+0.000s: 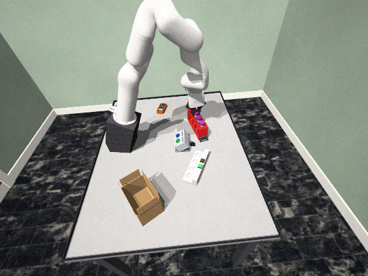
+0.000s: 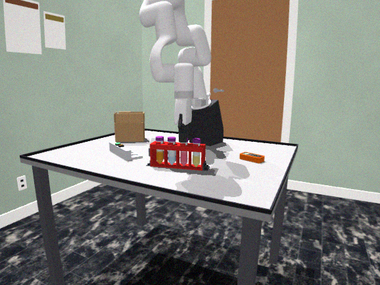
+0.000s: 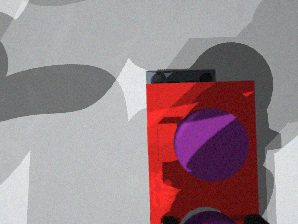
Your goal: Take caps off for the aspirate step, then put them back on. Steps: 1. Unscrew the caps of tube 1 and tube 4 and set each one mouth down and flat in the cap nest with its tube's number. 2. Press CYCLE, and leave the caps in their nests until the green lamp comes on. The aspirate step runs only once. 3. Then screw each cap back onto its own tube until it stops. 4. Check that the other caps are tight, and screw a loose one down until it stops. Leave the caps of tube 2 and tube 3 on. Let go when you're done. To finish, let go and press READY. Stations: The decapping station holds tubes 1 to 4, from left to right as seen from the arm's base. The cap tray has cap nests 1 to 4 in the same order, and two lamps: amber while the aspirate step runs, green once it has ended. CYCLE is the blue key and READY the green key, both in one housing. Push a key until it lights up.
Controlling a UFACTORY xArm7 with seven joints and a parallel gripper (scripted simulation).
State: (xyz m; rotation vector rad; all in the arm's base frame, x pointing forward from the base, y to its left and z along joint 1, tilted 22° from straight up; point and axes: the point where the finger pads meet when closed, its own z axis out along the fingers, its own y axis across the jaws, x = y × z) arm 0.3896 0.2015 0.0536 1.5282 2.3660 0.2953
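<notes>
Right now my hand is 9 cm past the green key, 21 cm to the left of it and 6 cm above it. Also, from my hand: blue key: 10 cm behind, 17 cm to the right, 6 cm below; grey key housing: 8 cm behind, 18 cm to the right, 8 cm below; orange device: 28 cm behind, 17 cm to the left, 12 cm below.
</notes>
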